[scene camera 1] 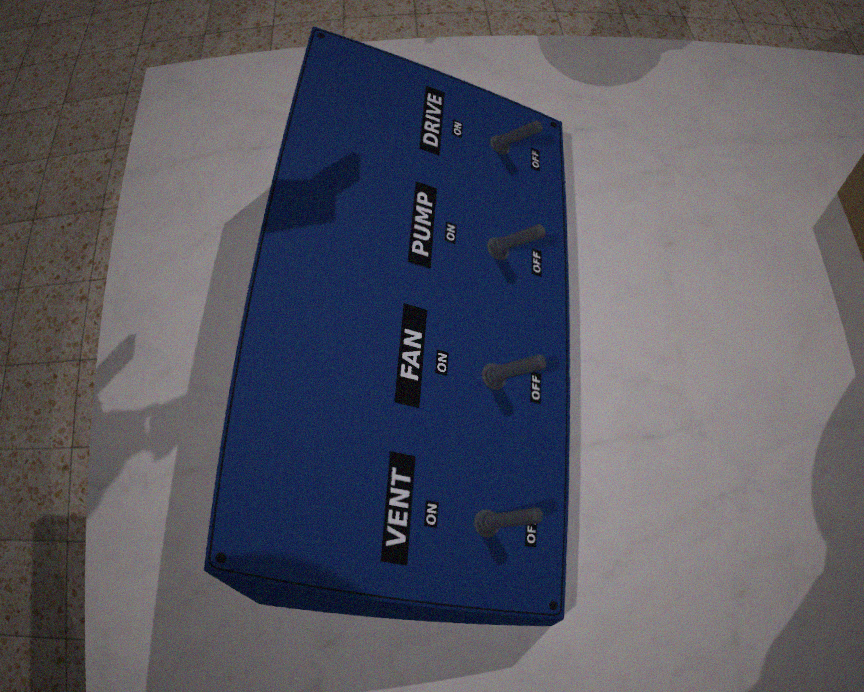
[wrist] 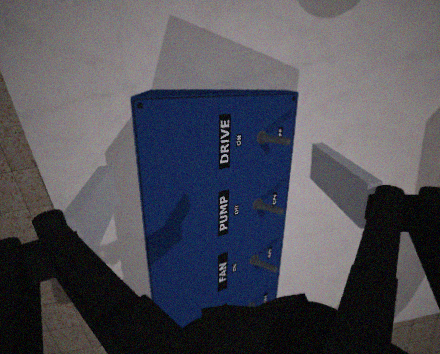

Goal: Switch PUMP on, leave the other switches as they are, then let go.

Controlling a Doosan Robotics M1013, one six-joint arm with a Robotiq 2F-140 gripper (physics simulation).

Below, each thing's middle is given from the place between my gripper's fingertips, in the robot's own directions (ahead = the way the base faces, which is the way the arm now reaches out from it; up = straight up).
My hand is 26 cm above the blue switch panel (scene camera 1: 366,440), 21 cm to the right of it and 1 cm past it. Also, from my hand: vent lever (scene camera 1: 528,516) (40 cm to the left, 23 cm below, 8 cm behind); then fan lever (scene camera 1: 535,363) (28 cm to the left, 23 cm below, 9 cm behind).
